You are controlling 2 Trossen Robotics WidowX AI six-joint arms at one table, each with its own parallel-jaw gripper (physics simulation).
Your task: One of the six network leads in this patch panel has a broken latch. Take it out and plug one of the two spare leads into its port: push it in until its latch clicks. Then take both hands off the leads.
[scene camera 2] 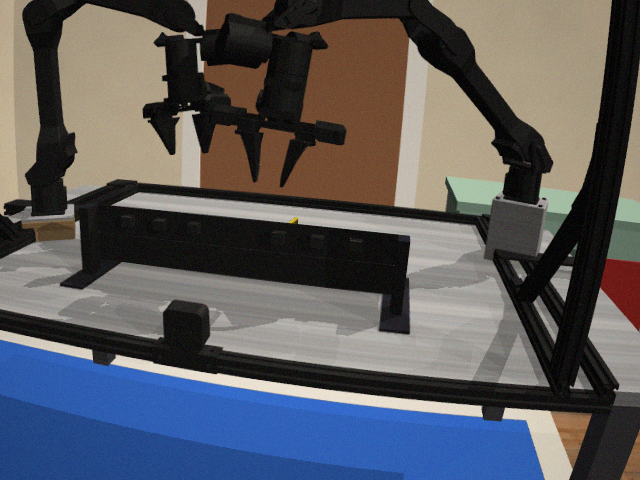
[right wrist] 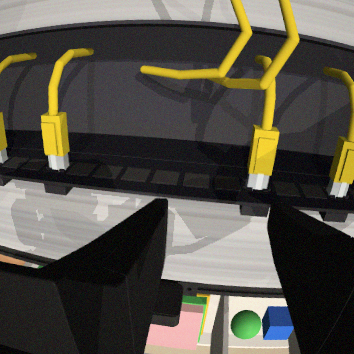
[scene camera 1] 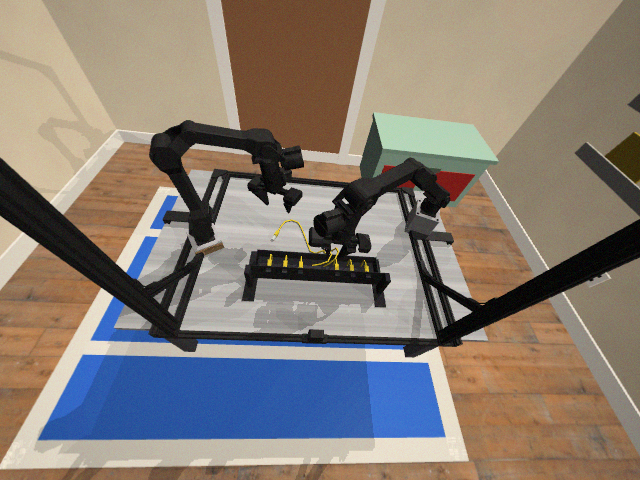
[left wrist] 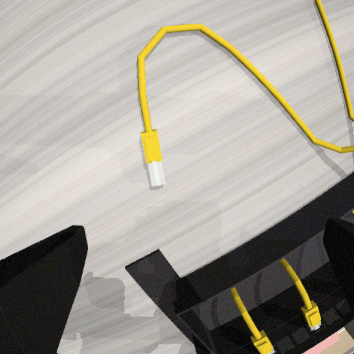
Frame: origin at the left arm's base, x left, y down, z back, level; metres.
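Where they show: left gripper, fingertip midpoint: (scene camera 2: 188,154) (scene camera 1: 278,208) (left wrist: 209,236); right gripper, fingertip midpoint: (scene camera 2: 268,184) (right wrist: 219,212) (scene camera 1: 332,256); left arm's base at its link origin: (scene camera 2: 48,211) (scene camera 1: 203,236); right arm's base at its link origin: (scene camera 2: 521,199) (scene camera 1: 428,210).
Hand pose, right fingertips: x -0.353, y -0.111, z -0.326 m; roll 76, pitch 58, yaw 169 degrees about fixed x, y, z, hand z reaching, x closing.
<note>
Things, the pixels of their centre, and the offset from my right fingertips. "spot": a spot on its surface instead.
- black patch panel at the middle of its body: (right wrist: 161,125) (scene camera 2: 240,250) (scene camera 1: 317,271) dx +0.018, dy +0.101, dz +0.033 m
- spare lead at the middle of its body: (left wrist: 153,159) (scene camera 1: 275,234) dx +0.264, dy +0.144, dz +0.078 m
- loose cable at a spot on its surface: (left wrist: 336,60) spot: dx +0.151, dy +0.151, dz -0.094 m
- black box at a spot on its surface: (scene camera 2: 186,325) (scene camera 1: 317,339) spot: dx -0.174, dy +0.118, dz +0.152 m
The black patch panel (scene camera 1: 310,274) (scene camera 2: 248,258) (right wrist: 125,40) stands on legs; six yellow leads sit along it, among them these plugs (right wrist: 54,135) (right wrist: 263,150). Which latch is broken I cannot tell. A spare lead (scene camera 1: 273,237) (left wrist: 151,146) lies on the table behind the panel's left part, clear plug towards the panel. Part of another loose cable (left wrist: 336,60) shows at the left wrist view's upper right. My left gripper (scene camera 1: 277,207) (scene camera 2: 189,152) (left wrist: 209,236) is wide open, empty, above and behind the panel. My right gripper (scene camera 2: 268,183) (right wrist: 219,212) is partly open, empty, above the panel's right half.
Two loose cables (right wrist: 242,20) (right wrist: 290,25) run over the panel's back wall. A black box (scene camera 1: 316,335) (scene camera 2: 186,325) sits on the front beam. Dark uprights (scene camera 1: 77,246) (scene camera 1: 542,284) rise at both sides. A green cabinet (scene camera 1: 434,136) stands behind the right arm. The two grippers are close together.
</note>
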